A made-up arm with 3 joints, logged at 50 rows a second.
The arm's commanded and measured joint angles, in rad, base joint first. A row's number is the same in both.
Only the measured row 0 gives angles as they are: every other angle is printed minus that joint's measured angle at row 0.
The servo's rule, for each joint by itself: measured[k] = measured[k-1] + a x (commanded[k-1-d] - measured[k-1]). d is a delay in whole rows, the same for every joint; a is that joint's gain. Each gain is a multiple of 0.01, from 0.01 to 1. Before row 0 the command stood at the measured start. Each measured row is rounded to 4 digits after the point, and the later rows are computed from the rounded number. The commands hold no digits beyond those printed.
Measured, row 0:
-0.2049 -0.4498 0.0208
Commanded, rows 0 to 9:
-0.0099 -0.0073 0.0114
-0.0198 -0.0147 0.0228
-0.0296 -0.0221 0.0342
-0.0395 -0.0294 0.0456
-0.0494 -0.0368 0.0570
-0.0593 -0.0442 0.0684
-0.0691 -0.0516 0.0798
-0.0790 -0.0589 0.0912
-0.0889 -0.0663 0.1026
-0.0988 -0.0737 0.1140
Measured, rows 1 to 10:
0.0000 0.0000 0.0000
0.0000 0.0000 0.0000
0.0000 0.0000 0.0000
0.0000 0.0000 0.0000
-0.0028 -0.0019 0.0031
-0.0076 -0.0052 0.0084
-0.0138 -0.0096 0.0154
-0.0210 -0.0147 0.0236
-0.0290 -0.0204 0.0326
-0.0375 -0.0266 0.0423
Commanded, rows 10 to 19:
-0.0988 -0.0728 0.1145
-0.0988 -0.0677 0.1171
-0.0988 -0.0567 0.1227
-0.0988 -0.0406 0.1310
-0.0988 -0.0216 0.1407
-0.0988 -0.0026 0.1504
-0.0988 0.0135 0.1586
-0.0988 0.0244 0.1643
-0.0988 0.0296 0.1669
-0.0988 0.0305 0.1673
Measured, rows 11 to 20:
-0.0463 -0.0331 0.0524
-0.0555 -0.0398 0.0629
-0.0649 -0.0467 0.0736
-0.0744 -0.0537 0.0845
-0.0812 -0.0587 0.0926
-0.0861 -0.0610 0.0992
-0.0897 -0.0599 0.1055
-0.0922 -0.0549 0.1124
-0.0940 -0.0462 0.1200
-0.0953 -0.0349 0.1282

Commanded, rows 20 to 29:
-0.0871 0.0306 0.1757
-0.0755 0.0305 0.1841
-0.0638 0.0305 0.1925
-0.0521 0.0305 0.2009
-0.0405 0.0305 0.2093
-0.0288 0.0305 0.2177
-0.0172 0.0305 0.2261
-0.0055 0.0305 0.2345
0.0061 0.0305 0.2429
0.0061 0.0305 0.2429
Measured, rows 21 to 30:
-0.0963 -0.0223 0.1364
-0.0970 -0.0102 0.1439
-0.0975 0.0001 0.1501
-0.0979 0.0080 0.1547
-0.0949 0.0139 0.1604
-0.0895 0.0182 0.1668
-0.0823 0.0214 0.1737
-0.0738 0.0238 0.1810
-0.0645 0.0255 0.1886
-0.0545 0.0268 0.1965

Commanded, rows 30 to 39:
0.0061 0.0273 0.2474
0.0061 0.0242 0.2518
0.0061 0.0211 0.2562
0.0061 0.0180 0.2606
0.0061 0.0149 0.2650
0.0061 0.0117 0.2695
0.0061 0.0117 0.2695
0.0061 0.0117 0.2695
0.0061 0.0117 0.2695
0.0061 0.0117 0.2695
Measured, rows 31 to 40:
-0.0441 0.0278 0.2045
-0.0333 0.0285 0.2126
-0.0223 0.0290 0.2208
-0.0143 0.0294 0.2268
-0.0086 0.0289 0.2324
-0.0045 0.0277 0.2376
-0.0015 0.0260 0.2426
0.0006 0.0239 0.2475
0.0021 0.0216 0.2522
0.0032 0.0190 0.2569

